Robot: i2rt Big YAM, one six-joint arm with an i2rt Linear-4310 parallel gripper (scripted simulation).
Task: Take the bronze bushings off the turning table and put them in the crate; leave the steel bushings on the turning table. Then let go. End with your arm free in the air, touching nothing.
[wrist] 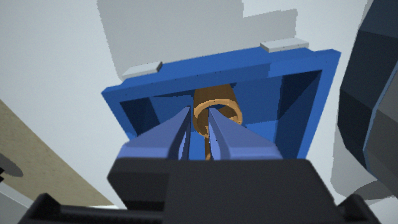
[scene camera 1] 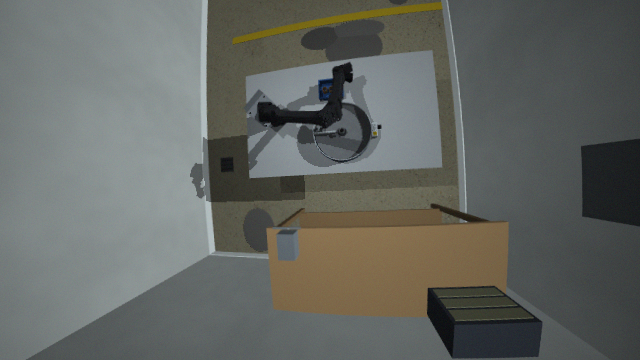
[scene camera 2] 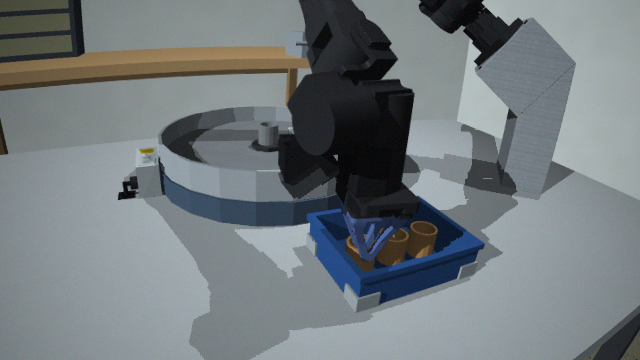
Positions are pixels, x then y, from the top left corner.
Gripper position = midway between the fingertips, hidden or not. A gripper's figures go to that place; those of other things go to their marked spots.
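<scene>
I see a bronze bushing (wrist: 222, 94) and a crate (wrist: 286, 109), and their marked spots are 7 cm apart. The bushing is 12 cm from the lens, while my own gripper (wrist: 199, 111) is 13 cm from the lens. The crate is 17 cm from the lens, so the bronze bushing is nearer to the lens than the crate.
</scene>
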